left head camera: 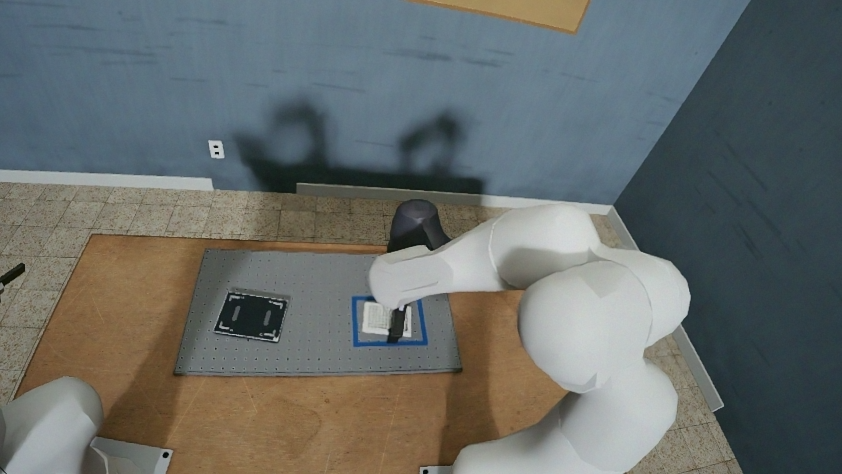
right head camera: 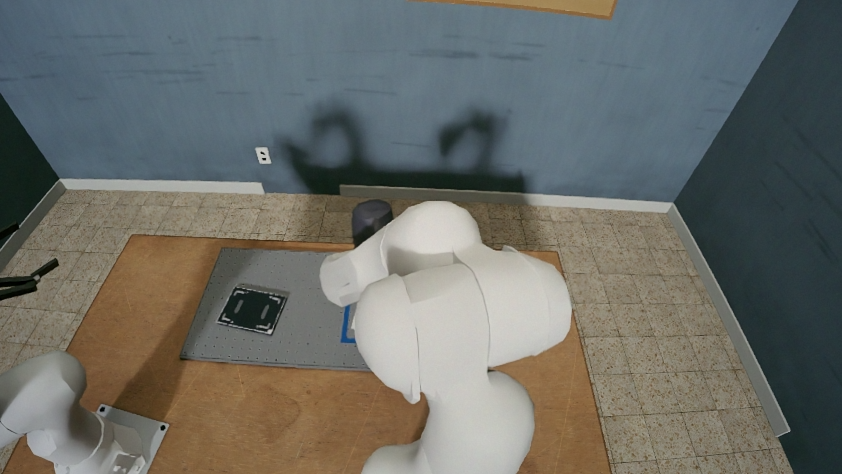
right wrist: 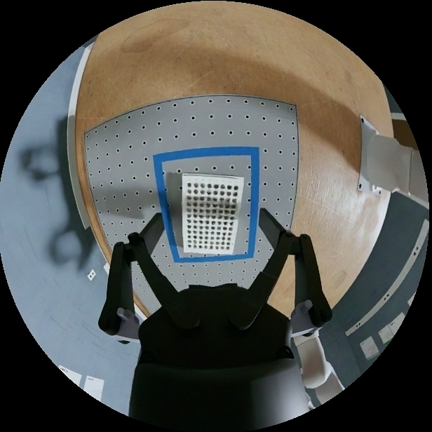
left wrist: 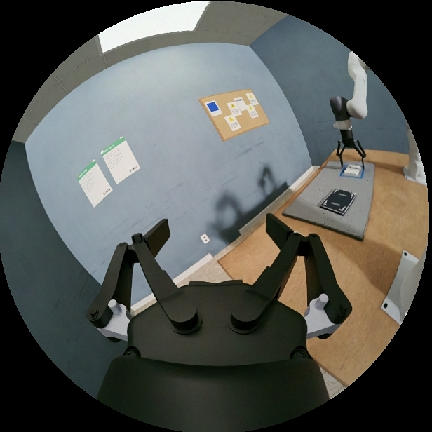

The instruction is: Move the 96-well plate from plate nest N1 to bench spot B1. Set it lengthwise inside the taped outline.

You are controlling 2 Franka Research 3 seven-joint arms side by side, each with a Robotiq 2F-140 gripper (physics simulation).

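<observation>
The white 96-well plate [left head camera: 375, 317] [right wrist: 212, 212] [left wrist: 352, 170] lies flat on the pegboard inside the blue taped outline [left head camera: 355, 322] [right wrist: 208, 152] [left wrist: 342, 174], its long side along the outline's long side. Tape shows on all sides of it in the right wrist view. My right gripper [right wrist: 210, 218] [left wrist: 352, 167] is open around the plate, its fingers apart from the plate's long sides. The dark plate nest N1 [left head camera: 252, 316] [right head camera: 253, 309] [left wrist: 338, 201] is empty. My left gripper [left wrist: 216, 225] is open and empty, away from the board at the far left.
The grey pegboard [left head camera: 318, 353] [right head camera: 318, 352] [right wrist: 125, 130] lies on the wooden table [left head camera: 282, 412]. The right arm [left head camera: 583, 323] [right head camera: 447, 317] reaches over the board and hides most of the outline in the right head camera. The left arm's base plate [right head camera: 154, 429] is at the lower left.
</observation>
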